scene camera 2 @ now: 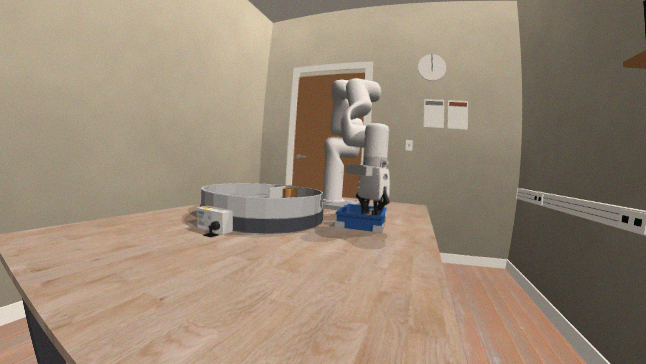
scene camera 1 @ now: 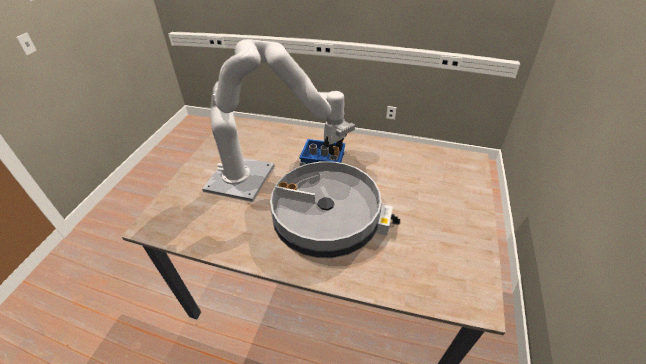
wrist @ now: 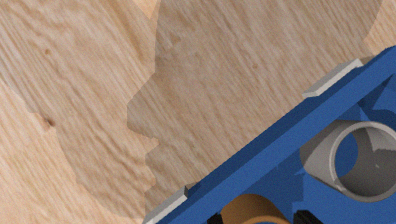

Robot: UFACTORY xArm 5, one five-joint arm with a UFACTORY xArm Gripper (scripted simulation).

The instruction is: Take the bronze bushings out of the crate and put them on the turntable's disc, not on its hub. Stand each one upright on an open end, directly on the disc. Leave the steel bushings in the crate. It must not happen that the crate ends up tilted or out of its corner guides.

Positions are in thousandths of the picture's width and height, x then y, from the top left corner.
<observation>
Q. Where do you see a blue crate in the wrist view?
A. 729, 833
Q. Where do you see a blue crate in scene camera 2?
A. At 552, 606
</observation>
